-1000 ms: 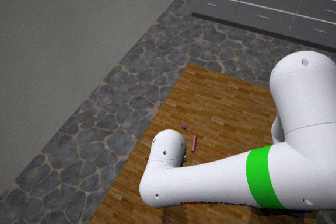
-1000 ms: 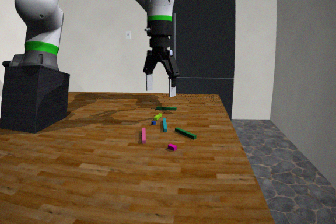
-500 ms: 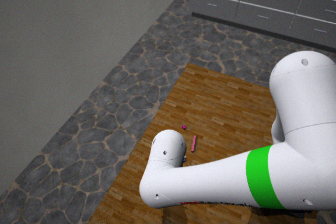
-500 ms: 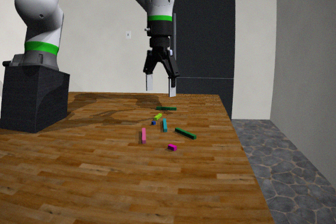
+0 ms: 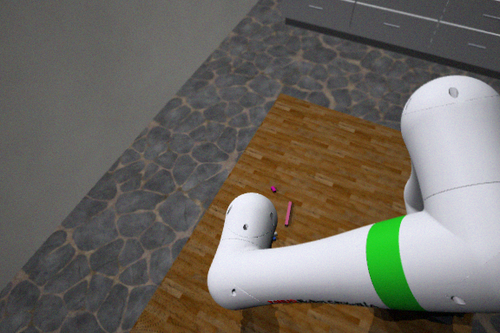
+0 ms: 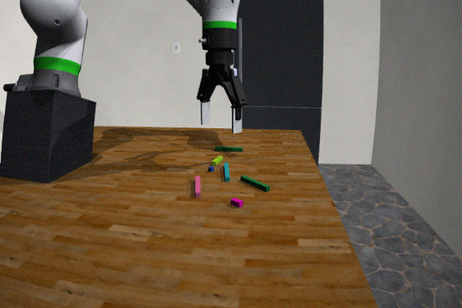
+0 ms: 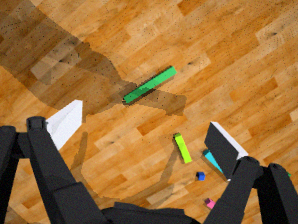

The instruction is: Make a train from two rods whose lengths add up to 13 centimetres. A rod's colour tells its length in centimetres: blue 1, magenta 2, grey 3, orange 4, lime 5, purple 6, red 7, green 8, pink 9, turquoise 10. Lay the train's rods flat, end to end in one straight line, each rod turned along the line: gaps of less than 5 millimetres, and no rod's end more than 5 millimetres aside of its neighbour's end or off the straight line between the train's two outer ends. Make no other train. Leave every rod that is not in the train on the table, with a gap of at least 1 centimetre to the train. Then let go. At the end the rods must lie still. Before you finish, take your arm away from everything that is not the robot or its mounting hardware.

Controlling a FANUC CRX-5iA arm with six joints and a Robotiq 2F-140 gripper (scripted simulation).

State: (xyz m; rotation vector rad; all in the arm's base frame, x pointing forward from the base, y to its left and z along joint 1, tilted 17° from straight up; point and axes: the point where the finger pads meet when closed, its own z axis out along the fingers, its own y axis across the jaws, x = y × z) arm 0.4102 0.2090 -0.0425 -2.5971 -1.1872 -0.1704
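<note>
The lime rod is 90 mm to the right of my hand, 70 mm below it and 10 mm ahead of it. Also, from my hand: small blue rod (160 mm to the right, 70 mm below, 10 mm ahead); pink rod (260 mm to the right, 70 mm below, 10 mm ahead); turquoise rod (170 mm to the right, 70 mm below, 50 mm ahead).
</note>
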